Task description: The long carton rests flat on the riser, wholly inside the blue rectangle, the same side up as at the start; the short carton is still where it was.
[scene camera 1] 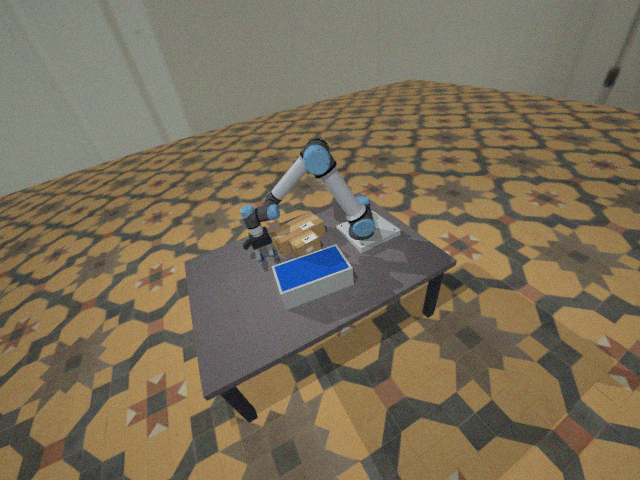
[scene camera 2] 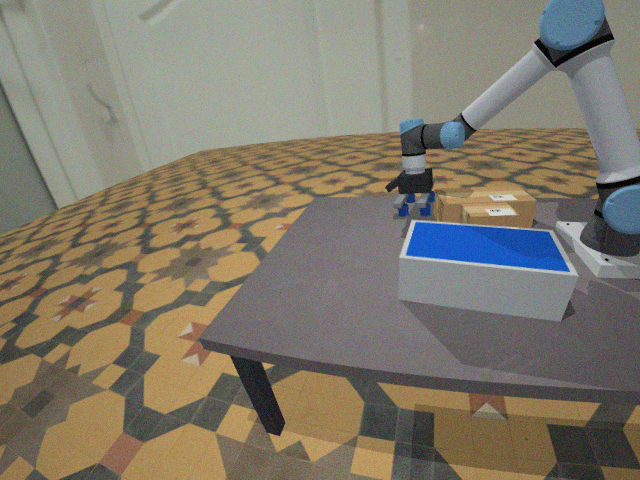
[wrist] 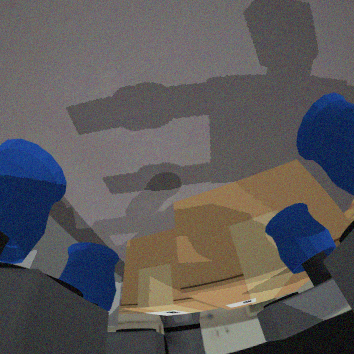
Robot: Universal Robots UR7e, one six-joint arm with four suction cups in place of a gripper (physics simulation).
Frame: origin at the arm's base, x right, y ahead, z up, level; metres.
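Where they show: hand, tool point: [scene camera 1: 265, 250] [wrist: 190, 207]; arm's base, link origin: [scene camera 2: 608, 243].
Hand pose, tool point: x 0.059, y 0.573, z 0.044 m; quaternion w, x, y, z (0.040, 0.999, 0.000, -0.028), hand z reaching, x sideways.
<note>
Things, the pixels of their top centre, and the offset from my tool point. Level surfaces: height alone.
- long carton, top centre: [wrist: 265, 293] [scene camera 2: 482, 194] [scene camera 1: 295, 226] dx +0.103, dy -0.215, dz +0.024 m
- short carton, top centre: [wrist: 177, 310] [scene camera 2: 489, 209] [scene camera 1: 303, 238] dx -0.032, dy -0.227, dz +0.024 m
- grey riser, top centre: [scene camera 2: 482, 243] [scene camera 1: 310, 267] dx -0.290, dy -0.193, dz +0.042 m
- blue rectangle, top centre: [scene camera 2: 482, 243] [scene camera 1: 310, 267] dx -0.290, dy -0.193, dz +0.042 m
- dark table, surface height: dz -0.078 m
The long carton [scene camera 1: 317, 227] [scene camera 2: 523, 207] [wrist: 270, 192] lies flat on the table behind the short carton [scene camera 1: 298, 244] [scene camera 2: 480, 217] [wrist: 150, 252]. Both are brown with a white label on top. The grey riser [scene camera 1: 320, 289] [scene camera 2: 480, 286] stands in front of them, and its top bears the blue rectangle [scene camera 1: 312, 267] [scene camera 2: 480, 245] with no carton on it. My gripper [scene camera 1: 266, 253] [scene camera 2: 415, 205] [wrist: 187, 210] hangs over the table beside the left ends of the cartons in the scene views. Its four blue cups point down, hold nothing and are apart from both cartons. The riser partly hides the cartons' lower sides in the second scene view.
The arm's white base plate [scene camera 1: 387, 235] [scene camera 2: 602, 266] stands on the table right of the cartons and riser. The arm arches above the cartons. The dark table [scene camera 1: 232, 320] [scene camera 2: 320, 310] [wrist: 65, 55] has its left edge beyond the gripper. The arm's shadow falls on the table in the wrist view.
</note>
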